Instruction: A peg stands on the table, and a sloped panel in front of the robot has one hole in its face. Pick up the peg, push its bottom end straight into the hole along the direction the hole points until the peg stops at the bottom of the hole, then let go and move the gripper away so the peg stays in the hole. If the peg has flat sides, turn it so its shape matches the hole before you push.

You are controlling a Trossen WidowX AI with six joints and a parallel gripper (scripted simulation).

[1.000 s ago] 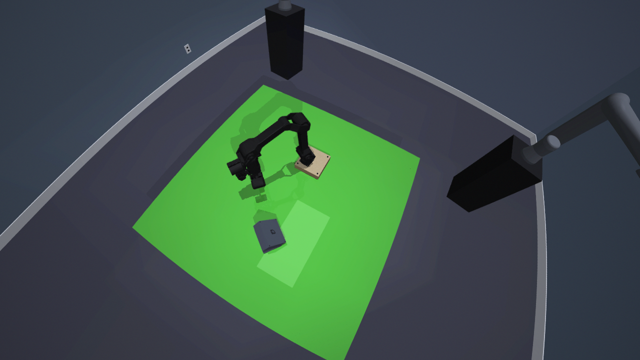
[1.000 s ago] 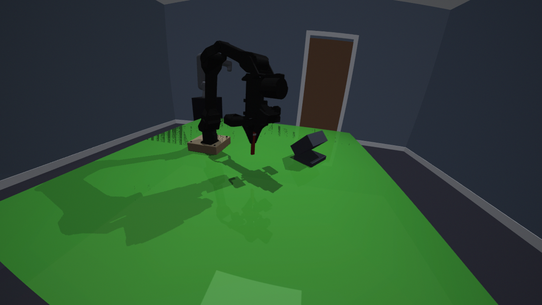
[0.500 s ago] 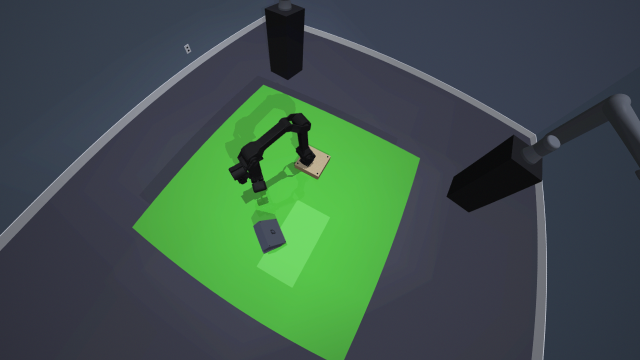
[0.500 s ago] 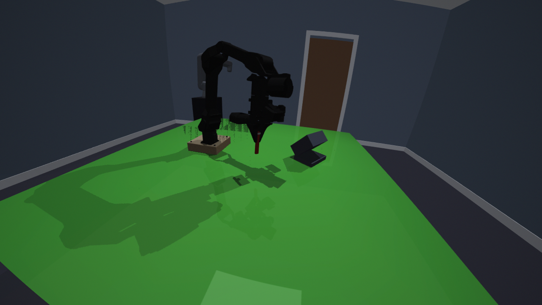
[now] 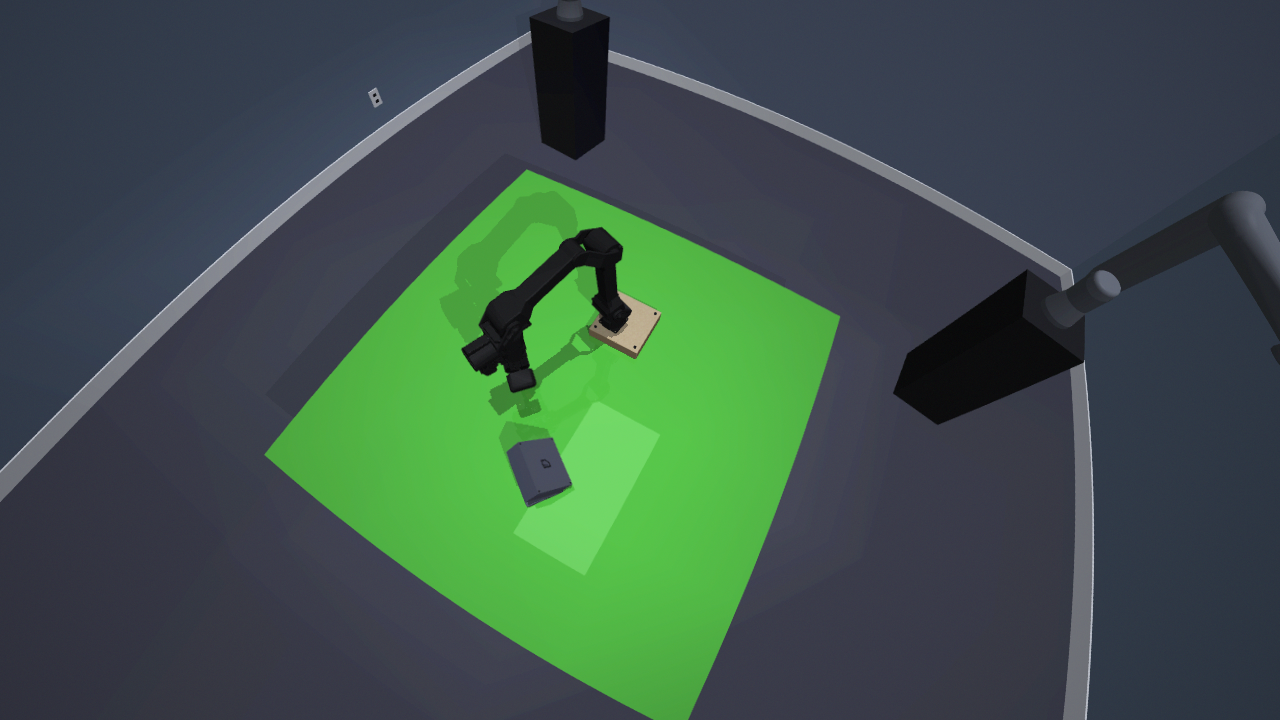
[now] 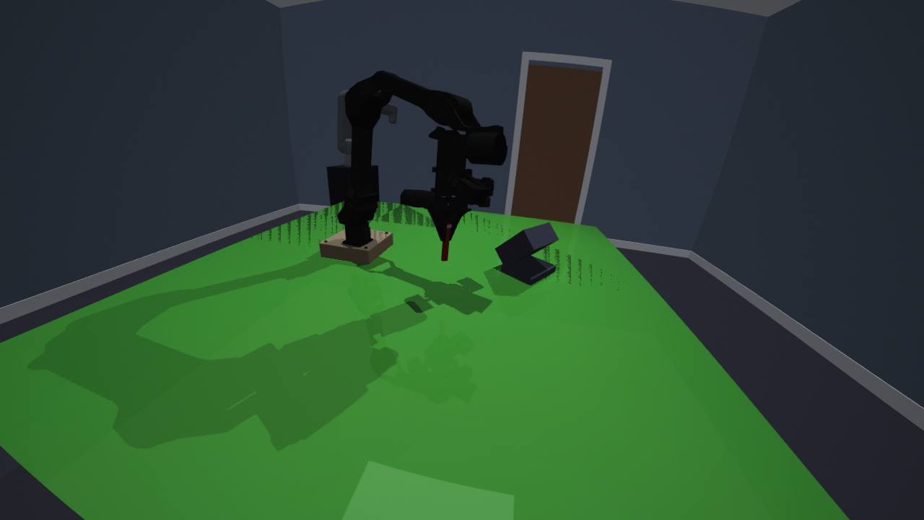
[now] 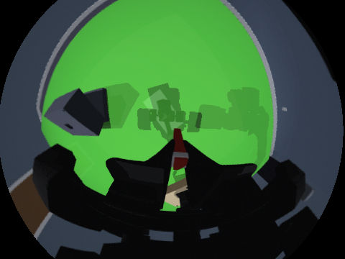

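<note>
The grey sloped panel is 210 mm to the left of my gripper tip, 160 mm ahead of it and 50 mm below it. Round my gripper tip: red peg (10 mm above).
</note>
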